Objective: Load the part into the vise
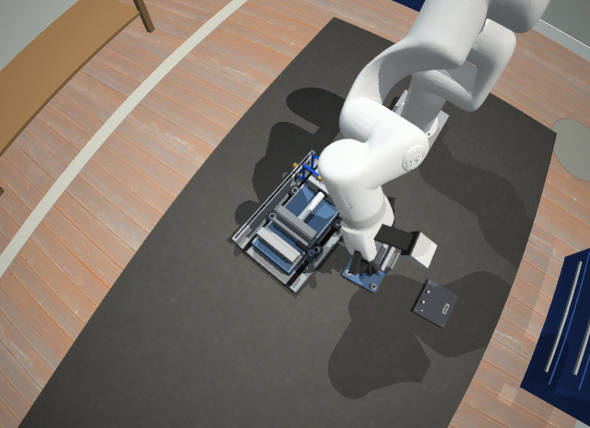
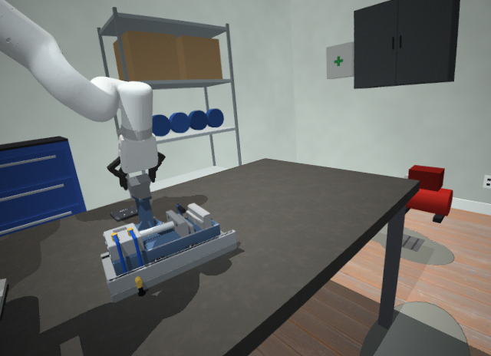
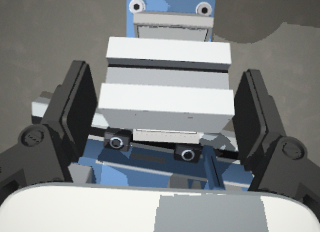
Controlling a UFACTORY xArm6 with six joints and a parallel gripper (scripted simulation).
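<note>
Right now my hand is 1 cm to the right of the part and 1 cm above it. The rest, counted from my hand: white cylinder rod (17 cm to the right, 9 cm below, 5 cm behind); moving jaw (18 cm to the right, 9 cm below); work stop (14 cm to the right, 8 cm below, 4 cm ahead).
</note>
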